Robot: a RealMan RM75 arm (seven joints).
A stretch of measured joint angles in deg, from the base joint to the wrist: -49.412, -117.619, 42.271, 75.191, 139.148, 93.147, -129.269; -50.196, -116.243, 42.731, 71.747, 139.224, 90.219, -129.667; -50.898, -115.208, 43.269, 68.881, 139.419, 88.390, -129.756; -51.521, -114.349, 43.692, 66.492, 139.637, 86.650, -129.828; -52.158, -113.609, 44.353, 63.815, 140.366, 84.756, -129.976; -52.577, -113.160, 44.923, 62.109, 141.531, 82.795, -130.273; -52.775, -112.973, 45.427, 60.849, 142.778, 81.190, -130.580; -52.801, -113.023, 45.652, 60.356, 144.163, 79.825, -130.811
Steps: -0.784, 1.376, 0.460, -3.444, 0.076, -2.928, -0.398; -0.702, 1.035, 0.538, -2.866, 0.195, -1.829, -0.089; -0.623, 0.859, 0.423, -2.389, 0.218, -1.740, -0.072; -0.637, 0.740, 0.661, -2.677, 0.729, -1.894, -0.148; -0.419, 0.449, 0.570, -1.706, 1.165, -1.961, -0.297; -0.198, 0.187, 0.504, -1.260, 1.247, -1.605, -0.307; -0.026, -0.050, 0.225, -0.493, 1.385, -1.365, -0.231
